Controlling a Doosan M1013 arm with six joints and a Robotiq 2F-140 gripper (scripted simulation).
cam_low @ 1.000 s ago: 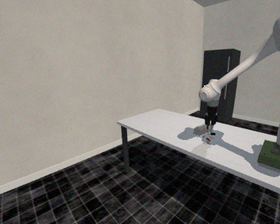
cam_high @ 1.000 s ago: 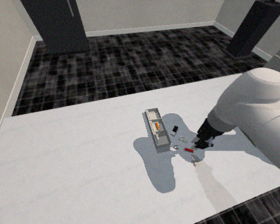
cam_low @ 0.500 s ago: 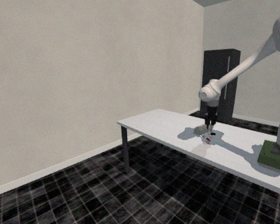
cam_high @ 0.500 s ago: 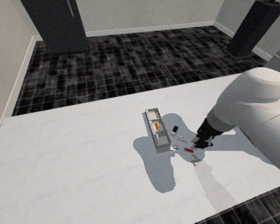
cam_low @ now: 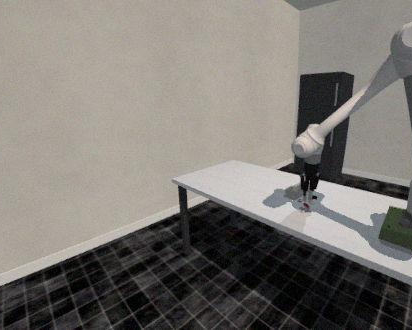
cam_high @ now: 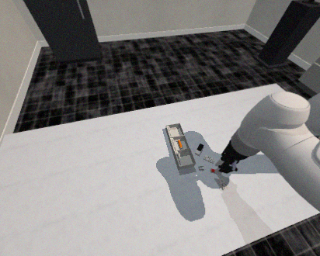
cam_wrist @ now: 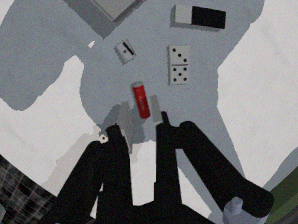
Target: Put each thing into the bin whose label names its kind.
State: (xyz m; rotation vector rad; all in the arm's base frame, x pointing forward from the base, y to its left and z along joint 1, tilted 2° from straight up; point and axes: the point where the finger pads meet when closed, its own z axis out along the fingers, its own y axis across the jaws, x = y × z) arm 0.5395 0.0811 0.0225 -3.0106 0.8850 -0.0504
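Right now the red battery is 60 mm below my hand. From my hand the other things lie so: grey piece (60 mm ahead, 30 mm to the right, 60 mm below); then orange battery (120 mm ahead, 180 mm to the right, 60 mm below); then small black piece (30 mm ahead, 130 mm to the right, 60 mm below).
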